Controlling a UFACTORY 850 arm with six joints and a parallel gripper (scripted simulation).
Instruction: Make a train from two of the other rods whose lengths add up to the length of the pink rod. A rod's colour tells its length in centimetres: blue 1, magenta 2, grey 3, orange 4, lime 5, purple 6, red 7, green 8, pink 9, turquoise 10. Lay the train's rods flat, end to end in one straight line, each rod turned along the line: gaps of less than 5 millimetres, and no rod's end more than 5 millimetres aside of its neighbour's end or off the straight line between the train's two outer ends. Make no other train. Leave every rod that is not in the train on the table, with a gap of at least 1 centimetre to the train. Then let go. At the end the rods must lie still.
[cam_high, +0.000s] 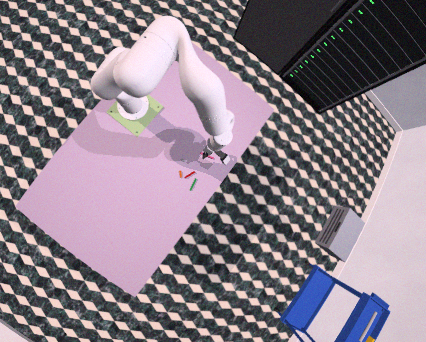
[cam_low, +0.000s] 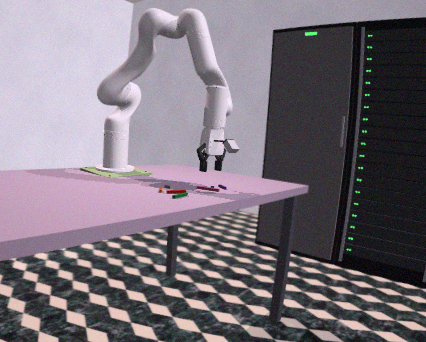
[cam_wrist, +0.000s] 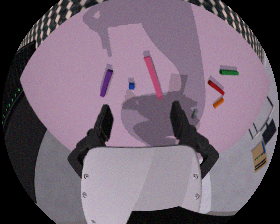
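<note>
Right now my hand is 2 cm to the right of the small blue rod and 7 cm above it. Round my hand: purple rod 2 cm ahead, 6 cm to the left, 7 cm below; grey rod 11 cm behind, 12 cm to the right, 7 cm below; pink rod 1 cm ahead, 3 cm to the right, 7 cm below.
</note>
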